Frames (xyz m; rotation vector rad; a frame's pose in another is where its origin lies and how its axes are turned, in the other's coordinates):
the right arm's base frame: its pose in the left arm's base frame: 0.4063 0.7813 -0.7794 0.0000 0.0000 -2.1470
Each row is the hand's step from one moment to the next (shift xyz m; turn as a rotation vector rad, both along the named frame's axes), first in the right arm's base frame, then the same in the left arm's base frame.
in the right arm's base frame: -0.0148 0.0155 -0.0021 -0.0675 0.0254 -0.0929
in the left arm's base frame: 0.0211 0.0040 -0.0021 0.0581 0.0428 -0.0929
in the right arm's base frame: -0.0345 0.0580 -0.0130 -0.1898 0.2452 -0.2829
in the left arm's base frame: 0.0674 -0.0027 -0.0130 0.3090 0.0256 -0.2829
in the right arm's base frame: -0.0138 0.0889 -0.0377 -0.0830 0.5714 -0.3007
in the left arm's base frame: 0.0821 -0.0369 -0.0377 0.5244 -0.2417 -0.3007
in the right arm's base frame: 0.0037 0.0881 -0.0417 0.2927 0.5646 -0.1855
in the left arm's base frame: 0.0719 -0.0511 -0.0417 0.3140 -0.5531 -0.1855
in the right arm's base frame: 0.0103 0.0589 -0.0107 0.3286 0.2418 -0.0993
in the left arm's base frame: 0.0438 -0.0407 -0.0107 0.0237 -0.4073 -0.0993
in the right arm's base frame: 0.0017 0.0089 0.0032 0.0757 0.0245 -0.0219
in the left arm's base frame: 0.0065 -0.0063 0.0032 -0.0207 -0.0768 -0.0219
